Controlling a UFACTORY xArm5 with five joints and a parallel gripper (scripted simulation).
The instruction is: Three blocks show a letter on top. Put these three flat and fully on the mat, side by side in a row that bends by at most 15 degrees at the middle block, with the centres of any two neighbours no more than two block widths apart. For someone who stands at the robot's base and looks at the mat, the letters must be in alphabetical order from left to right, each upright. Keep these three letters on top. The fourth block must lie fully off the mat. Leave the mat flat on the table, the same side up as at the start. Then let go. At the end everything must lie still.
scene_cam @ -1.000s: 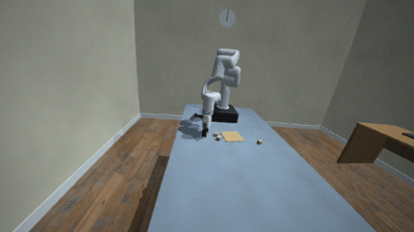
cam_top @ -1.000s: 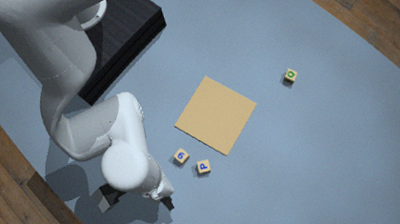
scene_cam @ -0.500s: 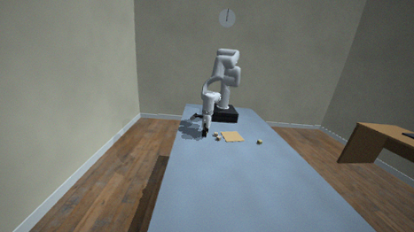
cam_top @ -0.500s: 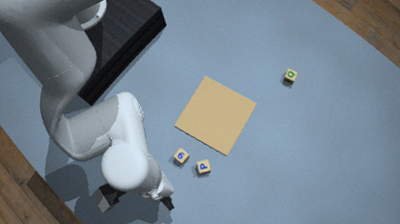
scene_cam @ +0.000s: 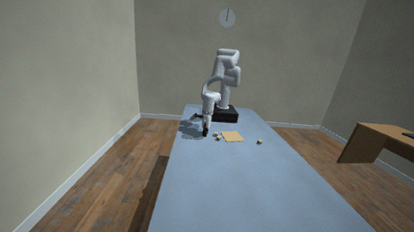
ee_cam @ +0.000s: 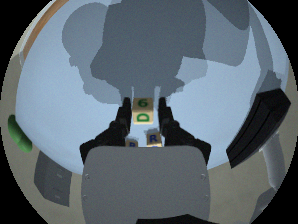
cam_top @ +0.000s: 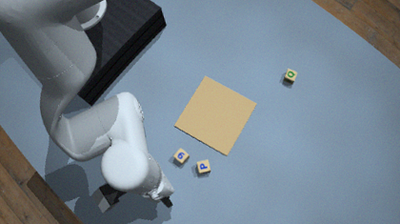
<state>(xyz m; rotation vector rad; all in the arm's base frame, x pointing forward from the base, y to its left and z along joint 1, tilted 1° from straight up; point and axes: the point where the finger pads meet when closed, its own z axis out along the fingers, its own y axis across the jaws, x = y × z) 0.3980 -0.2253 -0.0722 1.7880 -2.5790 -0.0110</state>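
My hand is 10 mm above the block. The rest, counted from my hand: tan mat 20 mm ahead, 200 mm to the left, 20 mm below.
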